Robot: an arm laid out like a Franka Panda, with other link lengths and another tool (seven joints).
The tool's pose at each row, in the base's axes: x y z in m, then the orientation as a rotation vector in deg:
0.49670 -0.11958 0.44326 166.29 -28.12 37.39
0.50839 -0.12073 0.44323 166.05 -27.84 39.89
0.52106 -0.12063 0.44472 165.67 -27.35 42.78
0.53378 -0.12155 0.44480 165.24 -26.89 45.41
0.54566 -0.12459 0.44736 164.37 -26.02 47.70
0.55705 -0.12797 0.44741 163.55 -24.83 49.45
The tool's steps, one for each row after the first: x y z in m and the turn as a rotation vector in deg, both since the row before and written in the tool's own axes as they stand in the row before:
0.01030 -0.00289 0.00486 0.56 1.59 0.01
0.01133 -0.00428 0.00400 0.59 1.87 -0.10
0.01083 -0.00332 0.00585 0.50 1.72 -0.10
0.01181 -0.00091 0.00408 0.04 1.67 -0.46
0.01003 -0.00041 0.00635 -0.06 1.36 -0.72

